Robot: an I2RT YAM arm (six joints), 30 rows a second.
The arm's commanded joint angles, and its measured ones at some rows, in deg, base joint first. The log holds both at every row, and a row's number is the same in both.
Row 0, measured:
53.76 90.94 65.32 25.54 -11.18 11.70
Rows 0 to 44, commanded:
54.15 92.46 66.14 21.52 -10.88 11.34
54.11 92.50 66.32 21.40 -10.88 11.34
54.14 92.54 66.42 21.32 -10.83 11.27
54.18 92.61 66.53 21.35 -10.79 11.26
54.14 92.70 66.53 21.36 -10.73 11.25
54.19 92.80 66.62 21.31 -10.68 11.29
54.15 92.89 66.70 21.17 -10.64 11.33
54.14 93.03 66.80 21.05 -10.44 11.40
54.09 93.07 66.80 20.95 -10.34 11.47
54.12 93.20 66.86 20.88 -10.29 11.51
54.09 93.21 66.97 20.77 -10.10 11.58
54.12 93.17 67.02 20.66 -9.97 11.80
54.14 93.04 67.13 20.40 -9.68 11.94
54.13 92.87 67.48 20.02 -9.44 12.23
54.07 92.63 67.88 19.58 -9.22 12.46
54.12 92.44 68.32 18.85 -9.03 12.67
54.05 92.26 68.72 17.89 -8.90 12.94
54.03 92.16 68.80 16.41 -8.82 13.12
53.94 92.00 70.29 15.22 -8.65 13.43
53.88 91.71 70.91 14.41 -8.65 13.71
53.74 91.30 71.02 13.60 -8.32 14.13
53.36 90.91 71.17 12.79 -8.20 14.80
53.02 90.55 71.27 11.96 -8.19 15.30
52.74 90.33 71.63 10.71 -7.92 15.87
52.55 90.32 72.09 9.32 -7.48 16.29
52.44 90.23 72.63 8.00 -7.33 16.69
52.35 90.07 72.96 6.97 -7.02 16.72
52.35 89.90 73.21 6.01 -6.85 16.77
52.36 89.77 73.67 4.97 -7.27 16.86
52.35 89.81 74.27 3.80 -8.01 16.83
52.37 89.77 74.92 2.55 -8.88 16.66
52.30 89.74 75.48 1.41 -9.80 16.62
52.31 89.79 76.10 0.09 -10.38 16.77
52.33 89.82 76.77 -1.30 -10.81 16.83
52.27 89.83 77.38 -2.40 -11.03 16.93
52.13 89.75 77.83 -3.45 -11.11 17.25
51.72 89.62 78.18 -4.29 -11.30 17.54
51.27 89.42 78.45 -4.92 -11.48 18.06
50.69 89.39 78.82 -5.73 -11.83 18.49
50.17 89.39 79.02 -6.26 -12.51 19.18
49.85 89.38 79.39 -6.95 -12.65 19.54
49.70 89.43 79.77 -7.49 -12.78 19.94
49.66 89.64 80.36 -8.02 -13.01 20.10
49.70 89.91 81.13 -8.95 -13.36 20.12
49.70 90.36 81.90 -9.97 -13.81 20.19
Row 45, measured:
50.26 91.13 78.61 -5.37 -11.75 18.59
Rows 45 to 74, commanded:
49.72 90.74 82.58 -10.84 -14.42 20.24
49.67 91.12 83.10 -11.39 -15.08 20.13
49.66 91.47 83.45 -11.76 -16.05 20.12
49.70 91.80 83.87 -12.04 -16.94 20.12
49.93 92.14 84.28 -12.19 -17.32 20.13
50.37 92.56 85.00 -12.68 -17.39 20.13
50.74 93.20 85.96 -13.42 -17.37 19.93
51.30 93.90 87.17 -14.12 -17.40 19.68
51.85 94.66 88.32 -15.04 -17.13 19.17
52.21 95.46 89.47 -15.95 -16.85 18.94
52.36 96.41 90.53 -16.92 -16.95 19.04
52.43 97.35 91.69 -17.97 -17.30 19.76
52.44 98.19 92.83 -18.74 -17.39 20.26
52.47 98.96 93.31 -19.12 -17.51 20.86
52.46 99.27 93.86 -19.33 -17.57 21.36
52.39 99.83 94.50 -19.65 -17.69 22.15
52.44 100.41 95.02 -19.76 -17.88 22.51
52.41 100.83 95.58 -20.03 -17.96 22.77
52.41 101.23 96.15 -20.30 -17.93 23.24
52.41 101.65 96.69 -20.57 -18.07 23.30
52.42 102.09 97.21 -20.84 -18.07 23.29
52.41 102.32 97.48 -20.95 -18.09 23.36
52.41 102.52 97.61 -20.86 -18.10 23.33
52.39 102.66 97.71 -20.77 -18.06 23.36
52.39 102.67 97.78 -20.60 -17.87 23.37
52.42 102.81 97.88 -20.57 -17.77 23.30
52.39 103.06 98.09 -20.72 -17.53 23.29
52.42 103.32 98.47 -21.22 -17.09 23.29
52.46 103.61 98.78 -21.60 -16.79 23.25
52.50 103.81 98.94 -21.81 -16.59 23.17
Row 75, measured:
52.34 102.43 96.55 -20.43 -17.28 22.81
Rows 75 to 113, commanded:
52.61 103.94 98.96 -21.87 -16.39 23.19
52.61 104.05 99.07 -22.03 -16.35 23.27
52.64 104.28 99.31 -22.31 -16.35 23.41
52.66 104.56 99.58 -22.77 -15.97 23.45
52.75 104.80 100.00 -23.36 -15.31 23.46
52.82 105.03 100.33 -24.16 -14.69 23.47
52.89 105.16 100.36 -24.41 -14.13 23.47
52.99 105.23 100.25 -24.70 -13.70 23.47
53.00 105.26 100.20 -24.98 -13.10 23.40
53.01 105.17 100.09 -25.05 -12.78 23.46
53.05 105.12 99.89 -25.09 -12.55 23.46
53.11 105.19 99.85 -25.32 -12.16 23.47
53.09 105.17 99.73 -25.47 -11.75 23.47
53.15 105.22 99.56 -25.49 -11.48 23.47
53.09 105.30 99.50 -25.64 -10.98 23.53
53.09 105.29 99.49 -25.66 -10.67 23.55
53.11 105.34 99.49 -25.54 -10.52 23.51
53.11 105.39 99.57 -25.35 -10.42 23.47
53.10 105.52 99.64 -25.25 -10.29 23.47
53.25 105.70 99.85 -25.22 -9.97 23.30
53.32 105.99 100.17 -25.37 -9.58 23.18
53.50 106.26 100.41 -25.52 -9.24 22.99
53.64 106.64 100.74 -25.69 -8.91 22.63
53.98 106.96 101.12 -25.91 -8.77 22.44
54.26 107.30 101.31 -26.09 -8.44 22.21
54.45 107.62 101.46 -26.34 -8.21 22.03
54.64 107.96 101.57 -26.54 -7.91 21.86
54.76 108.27 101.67 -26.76 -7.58 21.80
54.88 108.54 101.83 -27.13 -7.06 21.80
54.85 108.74 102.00 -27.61 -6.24 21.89
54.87 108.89 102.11 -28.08 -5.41 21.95
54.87 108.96 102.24 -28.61 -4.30 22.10
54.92 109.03 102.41 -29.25 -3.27 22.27
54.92 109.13 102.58 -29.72 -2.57 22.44
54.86 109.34 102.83 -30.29 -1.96 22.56
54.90 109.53 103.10 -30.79 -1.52 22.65
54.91 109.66 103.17 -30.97 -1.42 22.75
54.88 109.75 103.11 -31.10 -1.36 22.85
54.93 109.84 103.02 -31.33 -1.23 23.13
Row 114, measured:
54.72 107.85 101.78 -28.97 -4.45 22.59
